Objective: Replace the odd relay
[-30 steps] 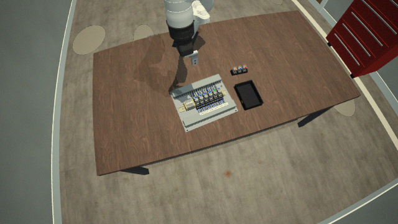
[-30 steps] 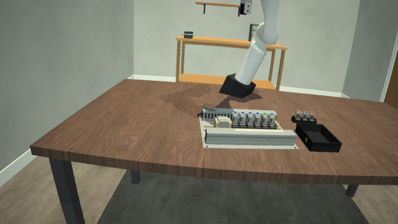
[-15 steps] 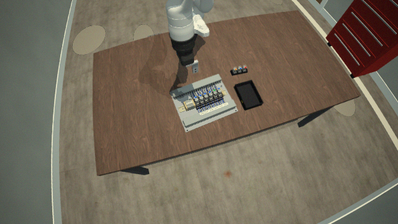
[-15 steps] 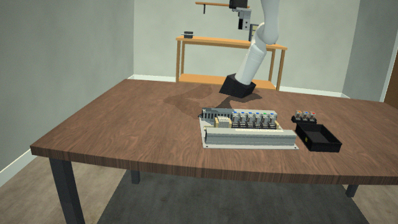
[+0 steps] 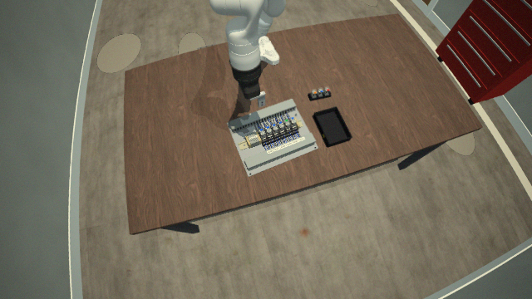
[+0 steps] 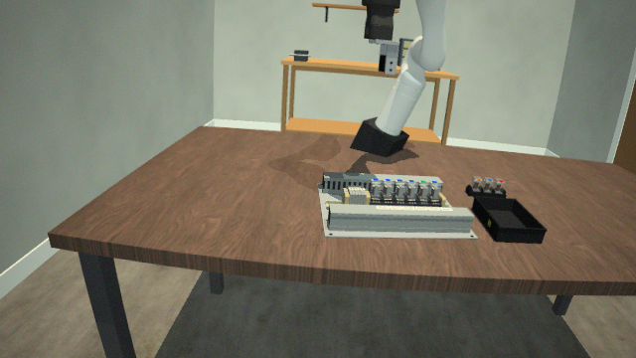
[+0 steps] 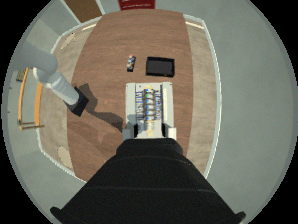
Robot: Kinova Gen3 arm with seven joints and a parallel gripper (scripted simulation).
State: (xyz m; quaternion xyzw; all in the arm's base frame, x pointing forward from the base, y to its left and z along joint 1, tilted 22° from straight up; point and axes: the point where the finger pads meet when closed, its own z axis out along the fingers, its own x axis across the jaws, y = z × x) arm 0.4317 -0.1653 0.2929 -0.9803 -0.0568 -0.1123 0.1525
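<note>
My hand is 2 cm past the grey relay, 12 cm to the right of it and 27 cm above it. The rest, counted from my hand: black tray 2 cm ahead, 31 cm to the left, 30 cm below; then black stand 16 cm behind, 32 cm to the left, 31 cm below.
</note>
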